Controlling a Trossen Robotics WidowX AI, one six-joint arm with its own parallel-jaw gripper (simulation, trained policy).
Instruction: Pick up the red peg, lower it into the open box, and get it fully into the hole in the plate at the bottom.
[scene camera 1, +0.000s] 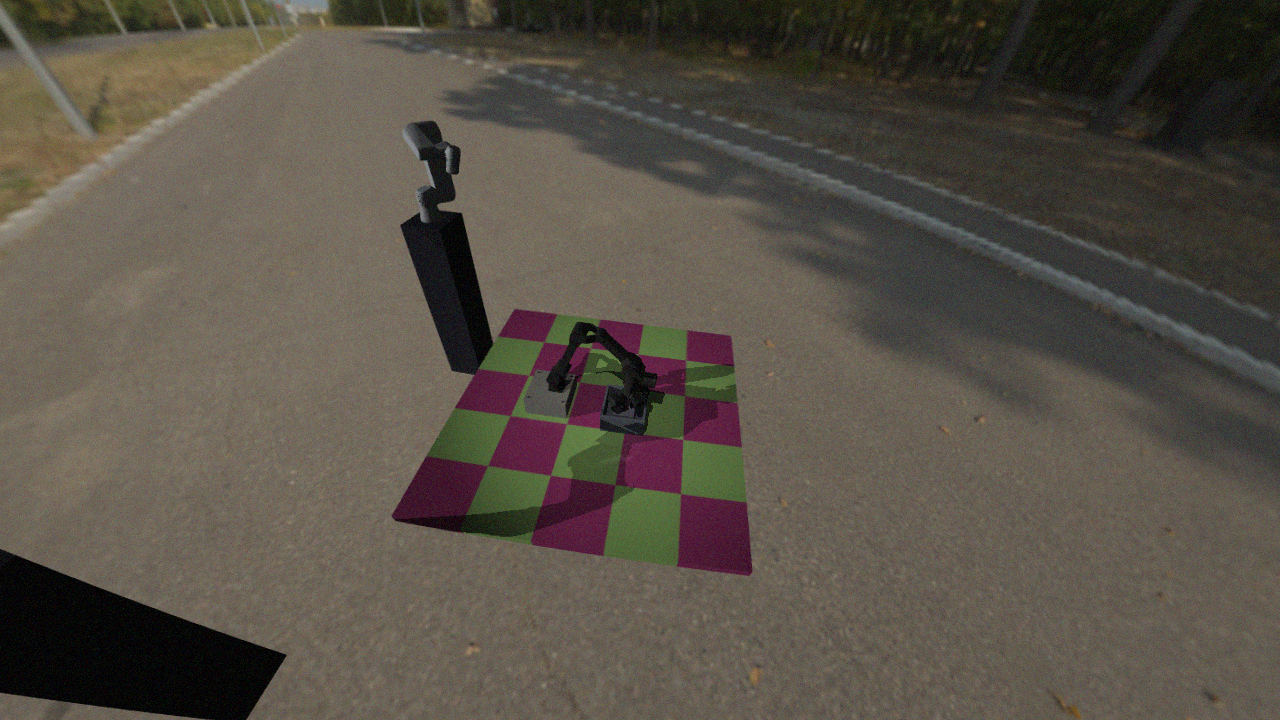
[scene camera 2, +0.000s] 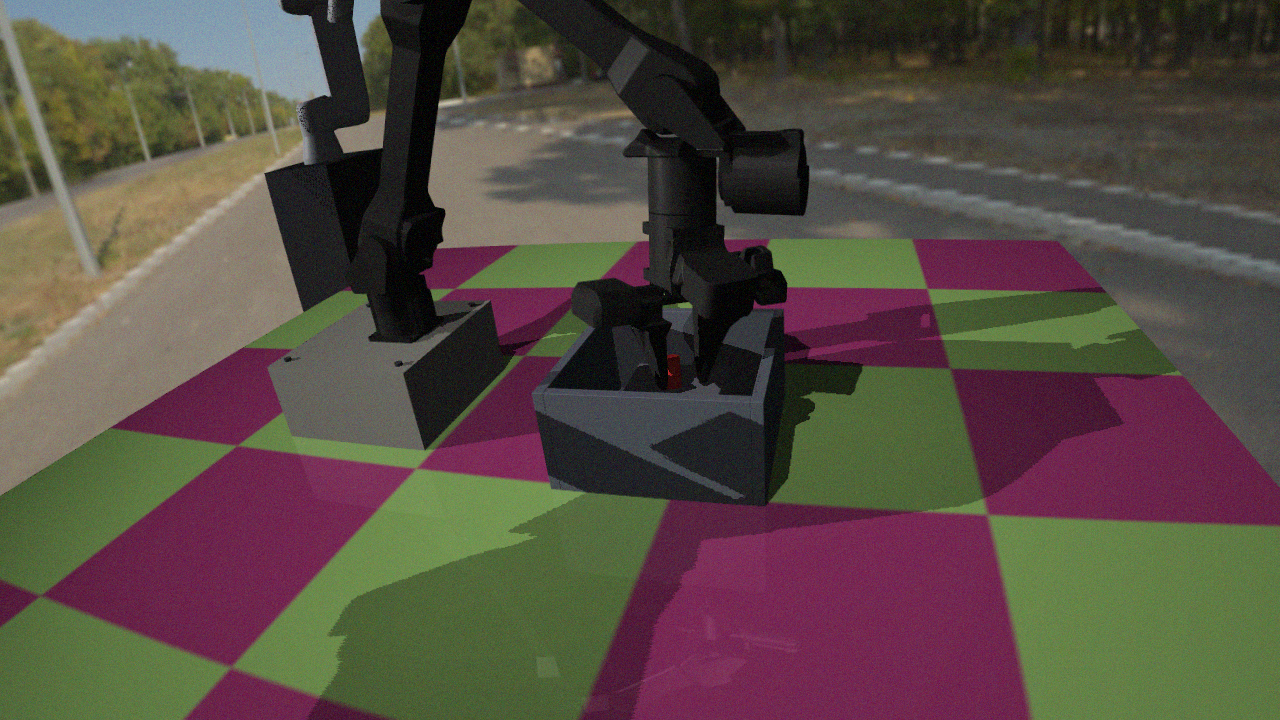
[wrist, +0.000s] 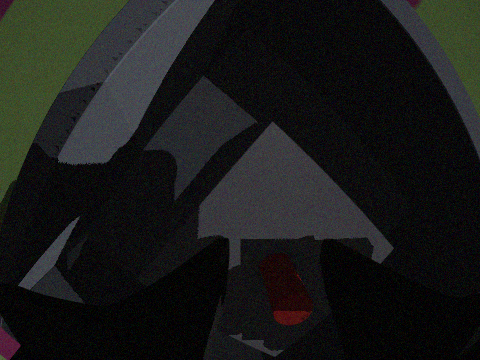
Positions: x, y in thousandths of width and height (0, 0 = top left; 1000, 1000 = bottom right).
In view: the gripper (scene camera 2: 533, 535), a dark grey box (scene camera 2: 467, 609) and a grey plate (wrist: 557, 546).
The dark grey box shows as well in scene camera 1 (scene camera 1: 475, 587) and in the wrist view (wrist: 326, 288). The gripper also shows in the wrist view (wrist: 576, 693).
